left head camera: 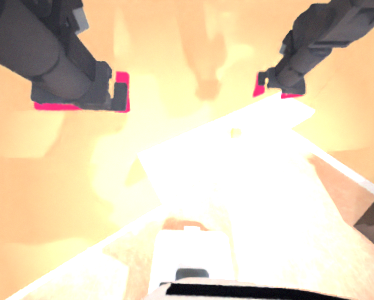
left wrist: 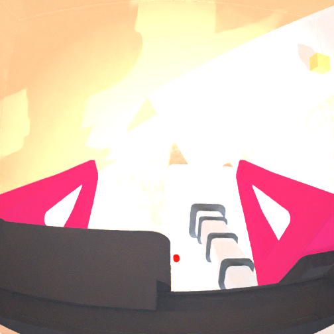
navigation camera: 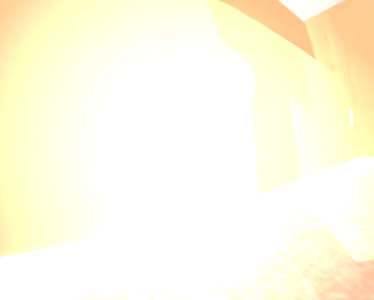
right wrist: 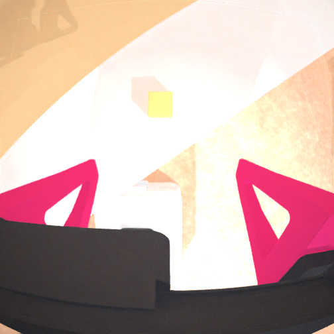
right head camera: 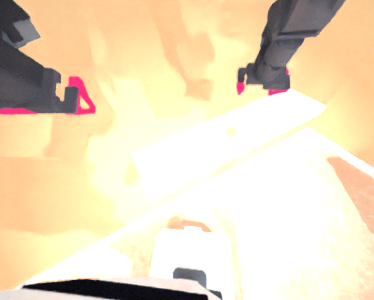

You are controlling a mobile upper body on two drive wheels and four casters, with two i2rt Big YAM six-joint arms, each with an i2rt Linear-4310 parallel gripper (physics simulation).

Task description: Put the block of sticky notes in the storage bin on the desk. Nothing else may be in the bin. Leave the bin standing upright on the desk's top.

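Places are measured from the left arm's base along level axes (x ahead, y left, z up), in centimetres.
Where they show: left gripper, fingertip midpoint: (left head camera: 105, 107) (right head camera: 73, 110); right gripper, fingertip midpoint: (left head camera: 267, 96) (right head camera: 253, 93).
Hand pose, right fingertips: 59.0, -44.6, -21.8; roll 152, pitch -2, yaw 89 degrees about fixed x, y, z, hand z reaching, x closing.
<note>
After its pixels a point has its place, as x, y, z.
A small yellow block (left head camera: 235, 132) @(66.3, -41.7, -47.3) (right head camera: 231, 132) @(65.9, -42.2, -47.3) (left wrist: 319, 63) (right wrist: 160, 104), which looks like the sticky notes, lies on the glaring white desk top (left head camera: 175, 170) @(44.5, -11.8, -51.0) (right head camera: 165, 165) @(47.0, -11.1, -51.0) (left wrist: 225, 95) (right wrist: 210, 60). The storage bin cannot be made out in these views. My left gripper (left head camera: 90, 102) (right head camera: 50, 103) (left wrist: 166, 167) is open and empty, left of the desk top in the head views. My right gripper (left head camera: 275, 90) (right head camera: 259, 89) @(59.0, -44.6, -21.8) (right wrist: 166, 166) is open and empty, over the far right edge of the desk top in the head views, apart from the block.
The robot's white base (left head camera: 192, 250) @(19.9, -22.7, -115.0) (right head camera: 192, 250) @(20.2, -23.2, -115.0) (right wrist: 140, 207) is at the bottom of the head views, near the desk. A pale wall (navigation camera: 280, 135) @(92.6, -51.9, -115.1) meets the floor (navigation camera: 310, 250) @(68.2, -45.9, -141.0) in the navigation view. Strong glare hides many edges.
</note>
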